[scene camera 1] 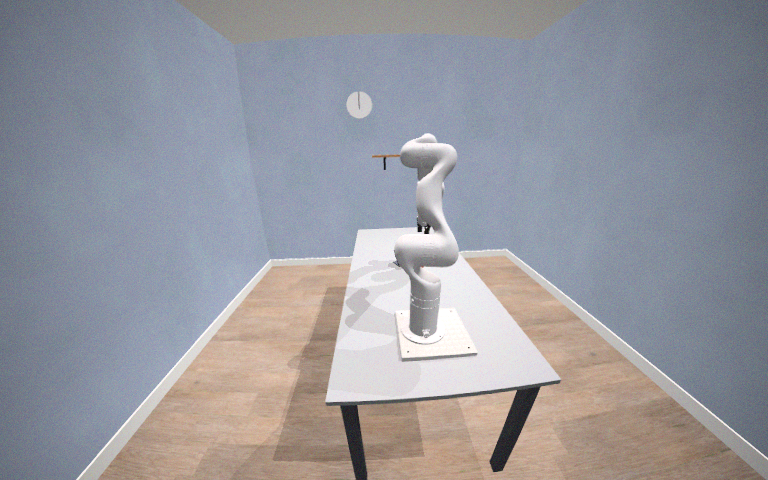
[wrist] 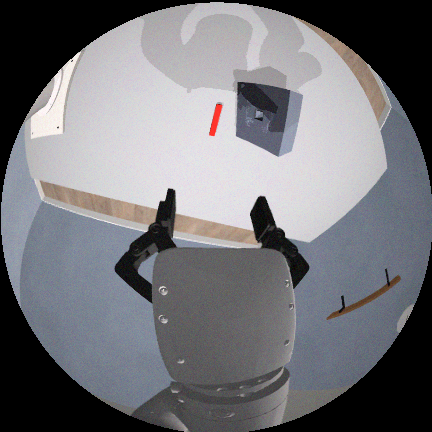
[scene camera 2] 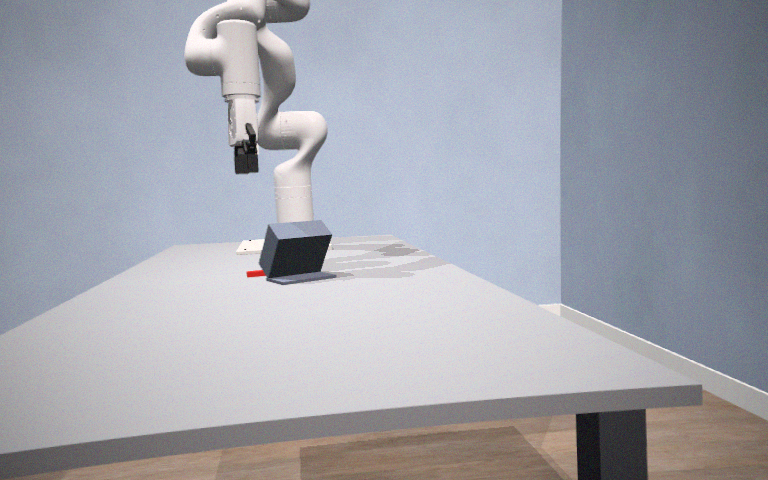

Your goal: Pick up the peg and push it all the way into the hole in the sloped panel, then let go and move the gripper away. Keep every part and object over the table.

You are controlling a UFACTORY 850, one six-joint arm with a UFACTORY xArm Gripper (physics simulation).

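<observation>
The red peg (scene camera 2: 255, 273) (wrist: 215, 120) lies flat on the table, apart from the sloped panel, on the robot base's side of it. The dark blue-grey sloped panel (scene camera 2: 298, 254) (wrist: 250, 131) stands on the table; its square hole (wrist: 259, 115) shows in the wrist view, with shadow around it. My gripper (scene camera 2: 246, 171) (wrist: 215, 200) is open and empty, fingers pointing down, high above the table. In scene camera 2 it is left of the panel and well above it. In scene camera 1 the arm mostly hides the gripper, and the peg cannot be made out.
The grey table (scene camera 1: 373, 373) (scene camera 2: 362, 350) (wrist: 125, 150) carries the robot's white base plate (scene camera 1: 458, 339) (scene camera 2: 246, 246) (wrist: 50, 127). Table edges show in all views. A wooden wall shelf (scene camera 1: 385, 155) (wrist: 367, 301) hangs on the blue wall, with a round clock (scene camera 1: 359, 105).
</observation>
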